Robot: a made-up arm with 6 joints. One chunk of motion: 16 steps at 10 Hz.
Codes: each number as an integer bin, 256 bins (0 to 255) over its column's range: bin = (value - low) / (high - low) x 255, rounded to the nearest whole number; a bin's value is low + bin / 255 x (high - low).
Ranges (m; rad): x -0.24..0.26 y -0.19..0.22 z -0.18..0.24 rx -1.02..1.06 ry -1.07..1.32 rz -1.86..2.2
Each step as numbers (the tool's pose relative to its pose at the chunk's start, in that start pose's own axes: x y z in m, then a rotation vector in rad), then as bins.
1 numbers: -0.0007 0.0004 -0.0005 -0.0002 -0.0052 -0.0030
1 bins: 122 118 109 125 114 117
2 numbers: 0.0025 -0.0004 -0.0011 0.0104 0.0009 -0.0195
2 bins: 124 118 109 126 114 116
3 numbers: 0.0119 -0.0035 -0.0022 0.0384 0.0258 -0.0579
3 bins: 128 116 108 130 117 113
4 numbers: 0.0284 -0.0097 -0.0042 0.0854 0.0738 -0.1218
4 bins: 137 112 107 136 122 109
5 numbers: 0.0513 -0.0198 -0.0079 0.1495 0.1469 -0.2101
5 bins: 149 106 104 143 130 104
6 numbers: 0.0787 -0.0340 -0.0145 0.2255 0.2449 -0.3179
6 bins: 163 97 100 153 140 97
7 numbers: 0.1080 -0.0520 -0.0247 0.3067 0.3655 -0.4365
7 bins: 177 86 94 163 153 89
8 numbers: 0.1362 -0.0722 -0.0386 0.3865 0.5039 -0.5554
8 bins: 192 73 86 172 168 82
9 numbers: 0.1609 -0.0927 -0.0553 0.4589 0.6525 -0.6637
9 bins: 204 61 76 181 184 75
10 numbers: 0.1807 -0.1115 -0.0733 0.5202 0.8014 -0.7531
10 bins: 215 49 65 189 200 70
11 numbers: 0.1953 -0.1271 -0.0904 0.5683 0.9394 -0.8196
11 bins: 222 39 54 195 214 65
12 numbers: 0.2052 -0.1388 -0.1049 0.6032 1.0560 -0.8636
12 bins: 227 32 46 199 227 63
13 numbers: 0.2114 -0.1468 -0.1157 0.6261 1.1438 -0.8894
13 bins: 230 27 39 202 236 61
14 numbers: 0.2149 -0.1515 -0.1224 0.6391 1.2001 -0.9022
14 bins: 232 24 35 203 242 60
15 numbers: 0.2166 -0.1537 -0.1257 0.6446 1.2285 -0.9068
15 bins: 233 23 33 204 245 60
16 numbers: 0.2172 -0.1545 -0.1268 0.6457 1.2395 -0.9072
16 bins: 233 22 32 204 246 60
